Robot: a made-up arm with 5 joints.
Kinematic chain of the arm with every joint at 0, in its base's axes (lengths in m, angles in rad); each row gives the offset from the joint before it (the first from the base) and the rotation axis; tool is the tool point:
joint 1: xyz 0 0 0.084 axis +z
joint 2: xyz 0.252 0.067 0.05 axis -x
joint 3: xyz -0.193 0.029 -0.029 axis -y
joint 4: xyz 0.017 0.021 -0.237 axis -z
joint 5: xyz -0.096 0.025 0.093 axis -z
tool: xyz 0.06 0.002 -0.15
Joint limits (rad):
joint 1: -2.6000..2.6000
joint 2: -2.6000..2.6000
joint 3: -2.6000..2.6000
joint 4: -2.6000..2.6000
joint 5: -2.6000..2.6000
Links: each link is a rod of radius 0.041 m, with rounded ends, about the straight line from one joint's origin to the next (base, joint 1, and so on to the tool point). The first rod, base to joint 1, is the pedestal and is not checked.
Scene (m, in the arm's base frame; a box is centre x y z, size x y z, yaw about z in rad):
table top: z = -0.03
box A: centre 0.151 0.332 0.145 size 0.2 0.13 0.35 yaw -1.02
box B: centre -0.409 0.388 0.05 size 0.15 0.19 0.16 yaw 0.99
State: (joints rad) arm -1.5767 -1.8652 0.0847 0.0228 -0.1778
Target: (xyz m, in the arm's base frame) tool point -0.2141 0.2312 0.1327
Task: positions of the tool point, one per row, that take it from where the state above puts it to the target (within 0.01 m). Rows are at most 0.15 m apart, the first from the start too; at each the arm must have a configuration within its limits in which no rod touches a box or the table.
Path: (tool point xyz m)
1: 0.3093 -0.1445 0.3465
2: 0.2551 -0.2182 0.3420
3: 0.2065 -0.2771 0.2933
4: 0.2684 -0.1596 0.3610
5: 0.2595 -0.0270 0.4170
6: 0.1815 0.0816 0.4537
7: 0.0580 0.1333 0.4649
8: -0.0725 0.1128 0.4466
9: -0.1126 0.2070 0.3856
10: -0.1518 0.2588 0.2986
11: -0.1867 0.2645 0.2076
12: -0.2141 0.2312 0.1327

